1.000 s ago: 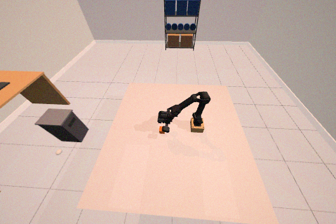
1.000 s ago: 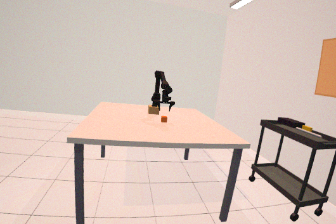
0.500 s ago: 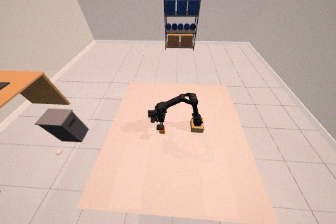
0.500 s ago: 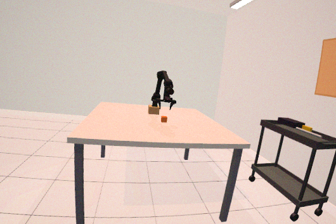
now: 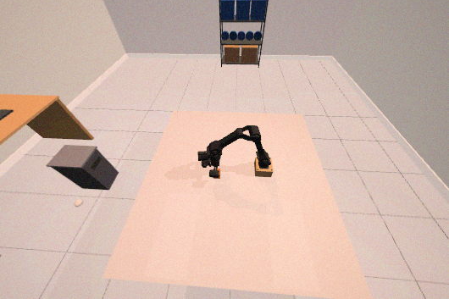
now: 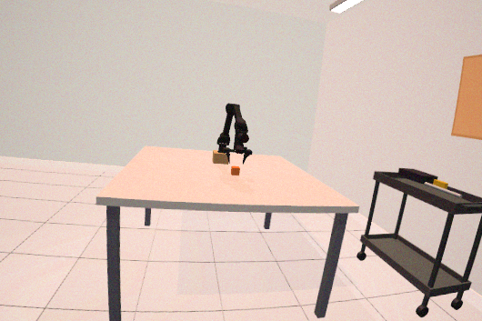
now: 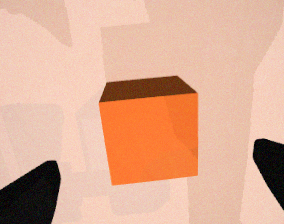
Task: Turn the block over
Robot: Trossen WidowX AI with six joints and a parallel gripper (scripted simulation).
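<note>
My gripper tip is 50 mm above the orange block and 20 mm past it.
</note>
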